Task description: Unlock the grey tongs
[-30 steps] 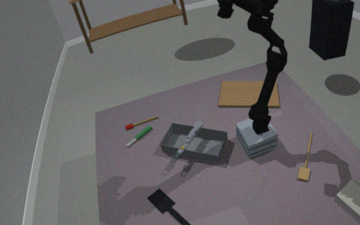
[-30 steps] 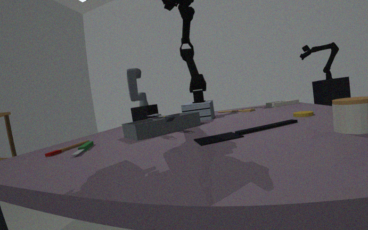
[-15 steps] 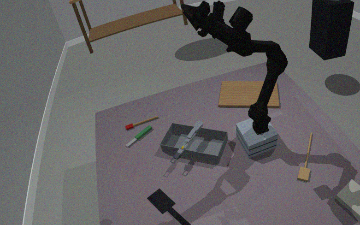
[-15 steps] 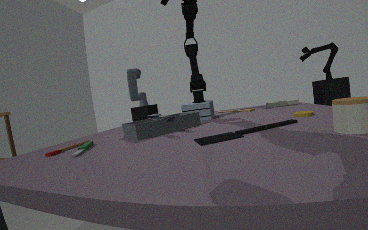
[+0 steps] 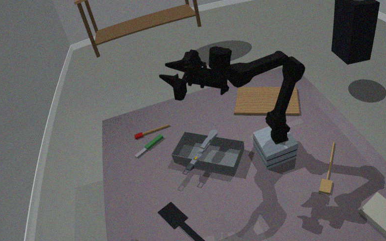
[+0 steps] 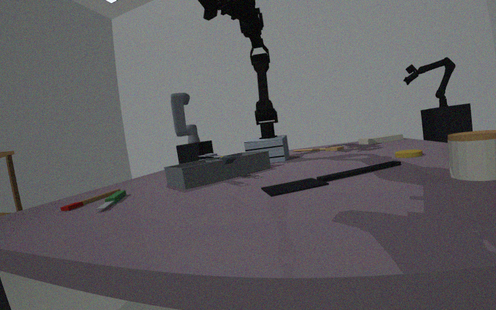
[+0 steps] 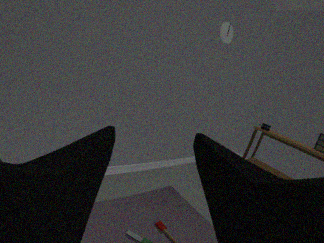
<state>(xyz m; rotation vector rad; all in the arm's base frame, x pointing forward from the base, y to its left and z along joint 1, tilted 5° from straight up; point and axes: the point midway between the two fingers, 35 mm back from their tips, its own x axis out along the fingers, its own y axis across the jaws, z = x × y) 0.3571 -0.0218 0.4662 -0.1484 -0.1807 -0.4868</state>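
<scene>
The yellow lock piece lies 30 mm behind my gripper tip, 20 mm to the right of it and 480 mm below it. Also, from my gripper tip: black spatula 70 mm ahead, 270 mm to the left, 540 mm below; then green-handled tool 200 mm ahead, 230 mm to the right, 540 mm below; then grey roasting tin 100 mm behind, 70 mm to the right, 520 mm below.
</scene>
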